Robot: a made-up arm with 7 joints.
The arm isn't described. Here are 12 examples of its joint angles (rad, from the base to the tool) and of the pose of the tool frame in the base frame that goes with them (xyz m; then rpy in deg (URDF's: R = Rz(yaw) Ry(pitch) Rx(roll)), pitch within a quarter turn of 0, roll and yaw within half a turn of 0).
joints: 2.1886 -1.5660 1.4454 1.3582 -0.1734 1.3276 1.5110
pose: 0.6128 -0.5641 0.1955 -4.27 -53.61 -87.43
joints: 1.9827 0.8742 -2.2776 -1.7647 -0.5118 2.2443 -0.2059
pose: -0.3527 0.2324 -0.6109 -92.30 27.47 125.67
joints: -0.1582 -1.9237 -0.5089 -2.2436 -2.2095 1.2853 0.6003
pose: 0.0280 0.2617 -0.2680 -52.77 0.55 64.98
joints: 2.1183 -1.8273 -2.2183 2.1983 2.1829 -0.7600 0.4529
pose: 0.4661 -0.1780 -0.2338 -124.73 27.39 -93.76
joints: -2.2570 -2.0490 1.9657 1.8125 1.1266 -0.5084 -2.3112
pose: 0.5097 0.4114 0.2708 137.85 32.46 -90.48
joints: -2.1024 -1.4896 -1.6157 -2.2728 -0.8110 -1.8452 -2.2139
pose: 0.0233 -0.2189 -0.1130 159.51 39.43 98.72
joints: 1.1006 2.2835 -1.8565 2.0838 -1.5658 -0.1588 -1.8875
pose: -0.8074 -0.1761 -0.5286 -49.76 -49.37 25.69
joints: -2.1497 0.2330 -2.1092 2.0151 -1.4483 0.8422 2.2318
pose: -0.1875 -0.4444 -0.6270 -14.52 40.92 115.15
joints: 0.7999 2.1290 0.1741 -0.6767 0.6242 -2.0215 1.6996
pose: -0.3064 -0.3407 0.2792 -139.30 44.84 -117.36
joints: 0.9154 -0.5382 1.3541 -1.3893 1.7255 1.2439 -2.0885
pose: -0.4752 -0.3118 -0.0580 -68.31 37.54 51.11
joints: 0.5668 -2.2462 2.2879 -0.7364 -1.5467 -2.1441 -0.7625
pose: -0.3596 0.1302 -0.0388 -32.67 11.14 167.02
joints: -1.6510 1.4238 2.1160 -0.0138 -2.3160 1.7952 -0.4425
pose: -0.1556 -0.5338 0.6778 129.29 -4.34 -17.46
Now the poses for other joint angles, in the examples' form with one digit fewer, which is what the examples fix.
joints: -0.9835 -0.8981 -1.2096 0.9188 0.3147 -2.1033 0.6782
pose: 0.549 -0.379 0.069 122.4 65.5 -115.1
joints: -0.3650 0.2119 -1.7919 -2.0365 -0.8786 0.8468 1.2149
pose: -0.712 -0.394 0.192 -12.4 -38.4 -165.8
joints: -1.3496 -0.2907 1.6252 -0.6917 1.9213 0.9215 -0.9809
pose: -0.707 -0.002 -0.031 152.0 38.3 -60.2
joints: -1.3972 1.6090 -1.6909 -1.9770 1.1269 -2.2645 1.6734
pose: -0.063 -0.254 0.112 -3.2 24.2 124.1
